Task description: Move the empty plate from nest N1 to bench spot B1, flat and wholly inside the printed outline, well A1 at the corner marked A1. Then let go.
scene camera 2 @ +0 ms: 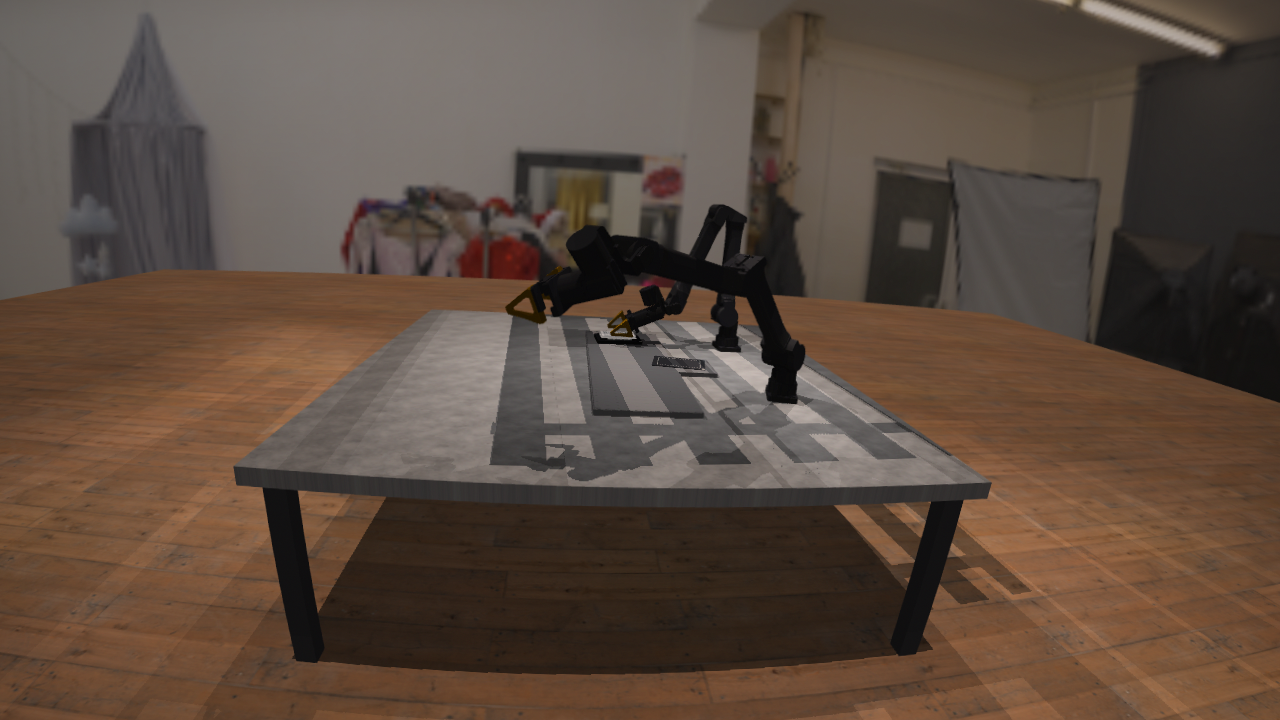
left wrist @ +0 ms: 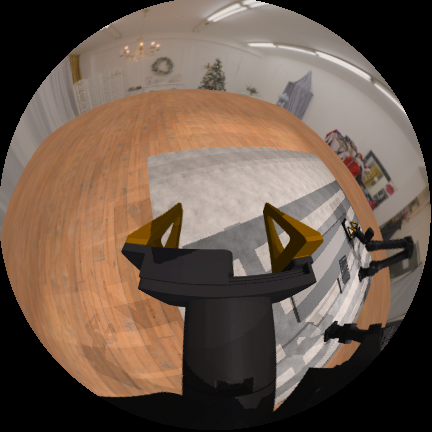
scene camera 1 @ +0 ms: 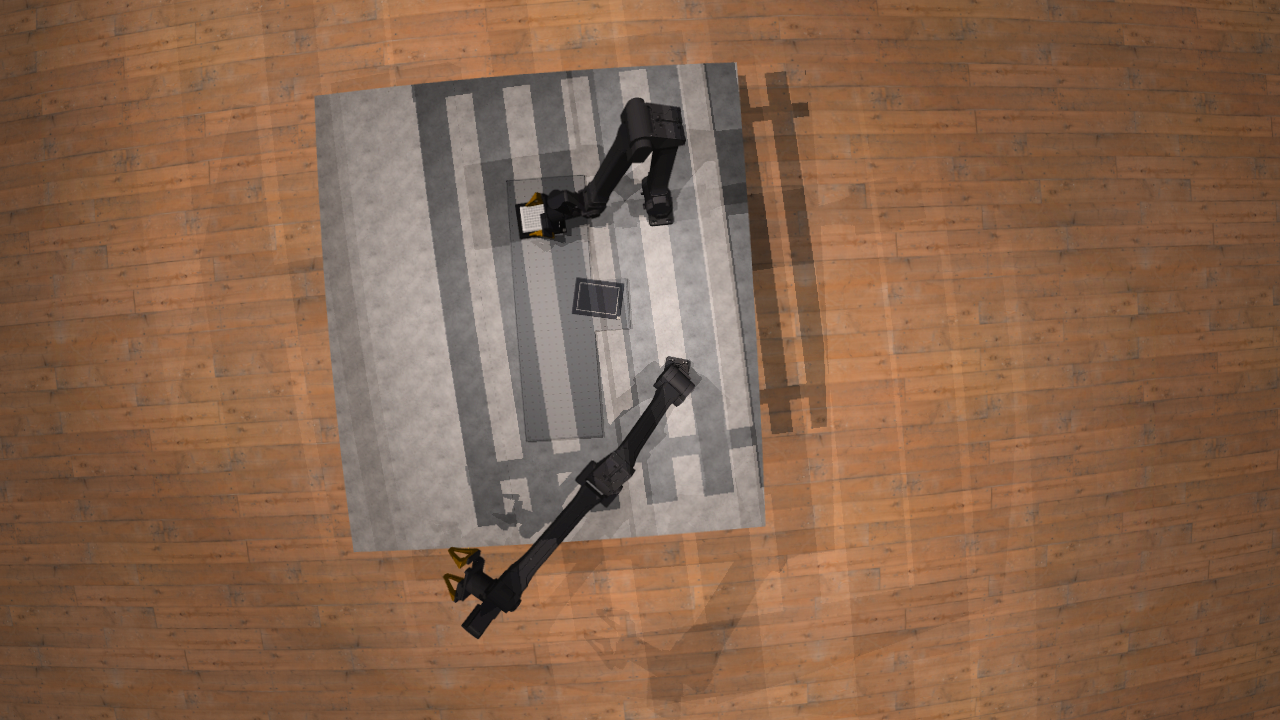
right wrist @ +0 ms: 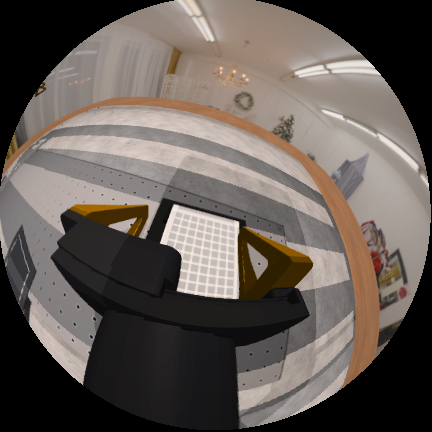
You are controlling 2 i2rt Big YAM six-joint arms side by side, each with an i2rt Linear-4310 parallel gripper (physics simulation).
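Frame: origin at the left arm's base, x ahead, y left, z up, level; metres.
Where they show: left gripper, fingertip midpoint: [scene camera 2: 518, 301] [left wrist: 223, 206] [scene camera 1: 447, 561]; right gripper, fingertip midpoint: [scene camera 2: 609, 330] [left wrist: 348, 223] [scene camera 1: 528, 220] [right wrist: 192, 221]; left arm's base, origin of the base link: [scene camera 2: 780, 396] [left wrist: 329, 330] [scene camera 1: 675, 374]; right arm's base, origin of the base link: [scene camera 2: 726, 348] [left wrist: 359, 273] [scene camera 1: 659, 208].
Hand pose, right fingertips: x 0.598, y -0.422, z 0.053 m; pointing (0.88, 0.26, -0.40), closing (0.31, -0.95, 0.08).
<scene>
Things, the pixels of their top centre, and the offset from my right fingertips. "spot": a spot on its surface instead. Level surfaces: height alone.
- white gridded plate, middle of its top: [right wrist: 199, 263] [scene camera 2: 617, 333] [scene camera 1: 539, 216] dy -0.026, dx -0.029, dz -0.014 m
- black nest, surface spot: [right wrist: 159, 218] spot: dy +0.040, dx -0.002, dz -0.029 m
- dark bench spot pad, surface spot: [scene camera 2: 680, 363] [scene camera 1: 599, 301] spot: dy +0.221, dx -0.285, dz -0.039 m
- perforated board, its level: dz -0.041 m
- grey table, its level: dz -0.053 m
The white gridded plate [scene camera 1: 532, 218] [right wrist: 204, 255] sits in the black nest [right wrist: 159, 218] at the upper end of the grey perforated board. My right gripper [scene camera 1: 536, 217] [right wrist: 192, 221] is open, with one finger on each side of the plate; the gripper body hides the plate's near edge. In scene camera 2 the right gripper [scene camera 2: 617, 324] is low at the plate. The dark bench spot pad [scene camera 1: 597, 298] [scene camera 2: 680, 363] with a thin white outline lies lower right of the nest in scene camera 1. My left gripper [scene camera 1: 449, 565] [left wrist: 223, 206] is open and empty, beyond the table's edge. Well labels are too small to read.
The perforated board [scene camera 1: 562, 394] [scene camera 2: 635, 398] runs down the middle of the grey table [scene camera 1: 384, 358]. The left arm [scene camera 1: 554, 537] stretches from its base, right of the board, to the lower left. The right arm [scene camera 1: 613, 170] bends above the table at the upper right.
</scene>
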